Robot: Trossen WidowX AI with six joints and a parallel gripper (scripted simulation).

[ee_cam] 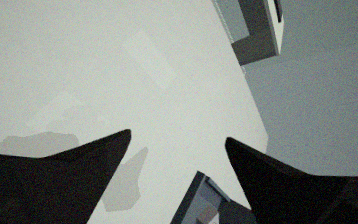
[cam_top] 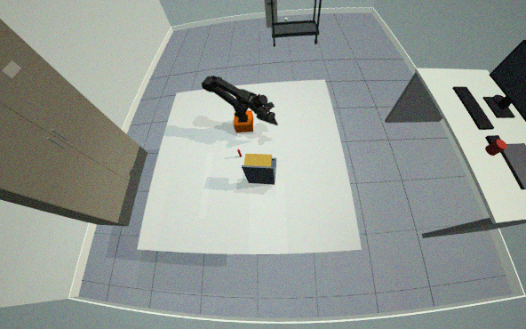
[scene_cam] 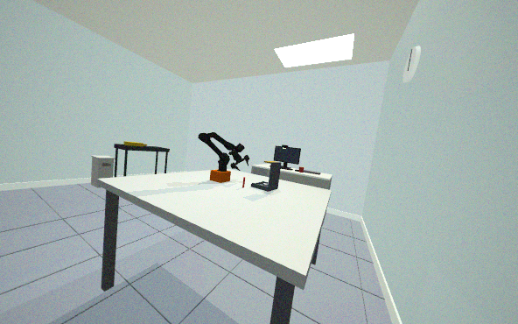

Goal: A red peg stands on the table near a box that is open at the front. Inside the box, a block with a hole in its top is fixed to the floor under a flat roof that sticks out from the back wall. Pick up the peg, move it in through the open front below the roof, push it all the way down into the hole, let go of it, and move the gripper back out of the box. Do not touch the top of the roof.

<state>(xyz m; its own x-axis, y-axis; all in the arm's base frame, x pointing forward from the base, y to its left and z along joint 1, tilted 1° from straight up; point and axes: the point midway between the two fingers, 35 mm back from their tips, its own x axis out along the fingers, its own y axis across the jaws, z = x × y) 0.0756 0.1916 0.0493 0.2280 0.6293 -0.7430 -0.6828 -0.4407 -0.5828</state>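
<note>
Now: gripper tip 160 mm short of the red peg, 230 mm to the left of it and 70 mm above it. From my gripper tip the other things lie so: yellow roof: 310 mm ahead, 90 mm to the right, 110 mm above.
</note>
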